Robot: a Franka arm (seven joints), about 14 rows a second.
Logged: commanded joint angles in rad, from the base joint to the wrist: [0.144 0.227 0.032 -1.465 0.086 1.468 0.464]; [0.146 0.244 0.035 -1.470 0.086 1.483 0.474]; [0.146 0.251 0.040 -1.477 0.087 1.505 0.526]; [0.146 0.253 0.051 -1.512 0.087 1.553 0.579]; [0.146 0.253 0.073 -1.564 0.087 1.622 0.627]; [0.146 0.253 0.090 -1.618 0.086 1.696 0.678]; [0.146 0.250 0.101 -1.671 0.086 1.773 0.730]
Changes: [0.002 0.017 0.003 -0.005 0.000 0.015 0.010]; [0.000 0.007 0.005 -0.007 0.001 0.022 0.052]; [0.000 0.002 0.011 -0.035 0.000 0.048 0.053]; [0.000 0.000 0.022 -0.052 0.000 0.069 0.048]; [0.000 0.000 0.017 -0.054 -0.001 0.074 0.051]; [0.000 -0.003 0.011 -0.053 0.000 0.077 0.052]
